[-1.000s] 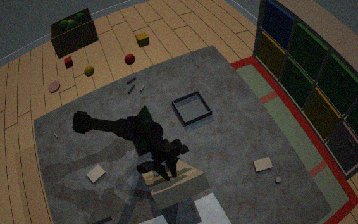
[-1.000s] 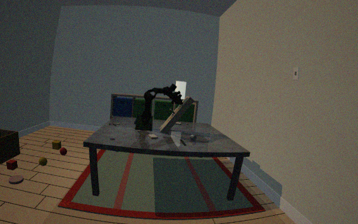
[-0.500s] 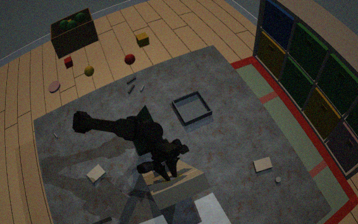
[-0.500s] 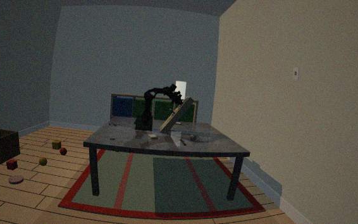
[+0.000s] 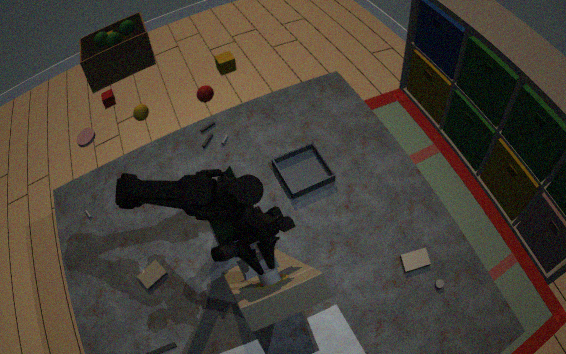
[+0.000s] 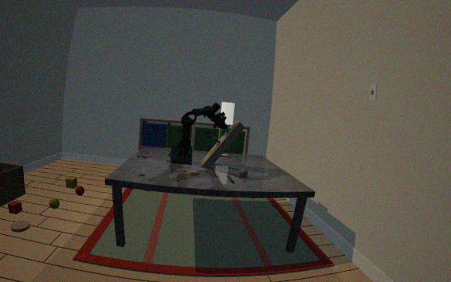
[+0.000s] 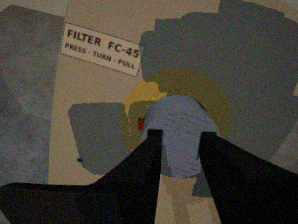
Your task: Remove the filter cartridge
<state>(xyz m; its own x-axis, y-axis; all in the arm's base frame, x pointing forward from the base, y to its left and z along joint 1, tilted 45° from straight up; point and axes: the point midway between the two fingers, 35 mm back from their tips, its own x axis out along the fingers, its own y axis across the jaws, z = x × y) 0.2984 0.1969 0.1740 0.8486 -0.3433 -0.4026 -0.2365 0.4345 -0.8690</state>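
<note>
The grey tray is 410 mm behind my gripper tip, 290 mm below it and 260 mm to the left of it. The rest, counted from my gripper tip: round filter cartridge: 10 mm below, 10 mm ahead.
</note>
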